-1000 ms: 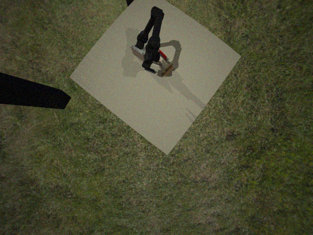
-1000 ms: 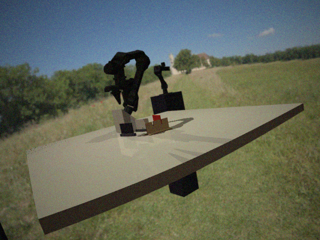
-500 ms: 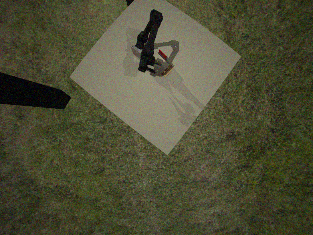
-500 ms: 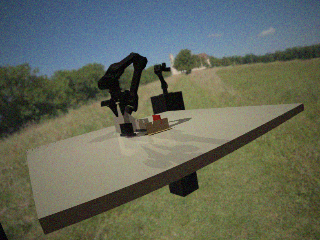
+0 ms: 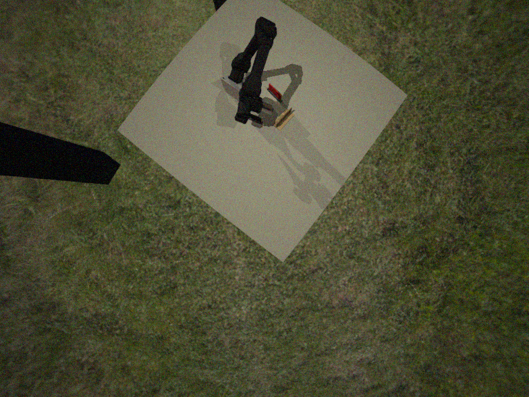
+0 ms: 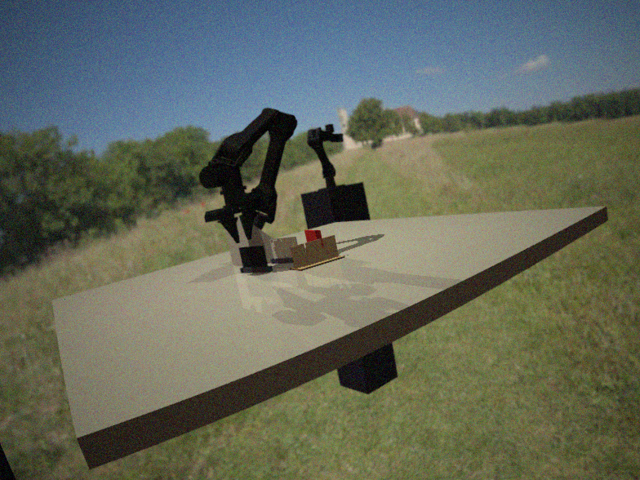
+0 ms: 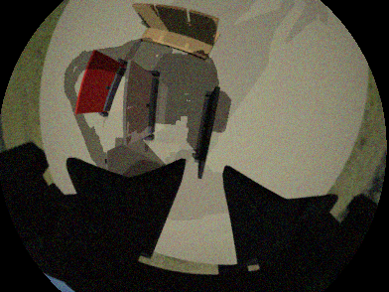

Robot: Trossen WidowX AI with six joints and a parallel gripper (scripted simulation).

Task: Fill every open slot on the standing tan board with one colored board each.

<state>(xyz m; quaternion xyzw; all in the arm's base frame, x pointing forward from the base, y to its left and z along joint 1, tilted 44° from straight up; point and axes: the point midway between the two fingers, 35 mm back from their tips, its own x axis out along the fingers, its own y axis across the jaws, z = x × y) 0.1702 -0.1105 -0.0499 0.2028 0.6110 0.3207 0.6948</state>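
My gripper tip is 20 mm short of the dark board and 60 mm above it. Round my gripper tip: red board: 40 mm ahead, 200 mm to the left, 60 mm below; tan board: 170 mm ahead, 110 mm to the left, 60 mm below.
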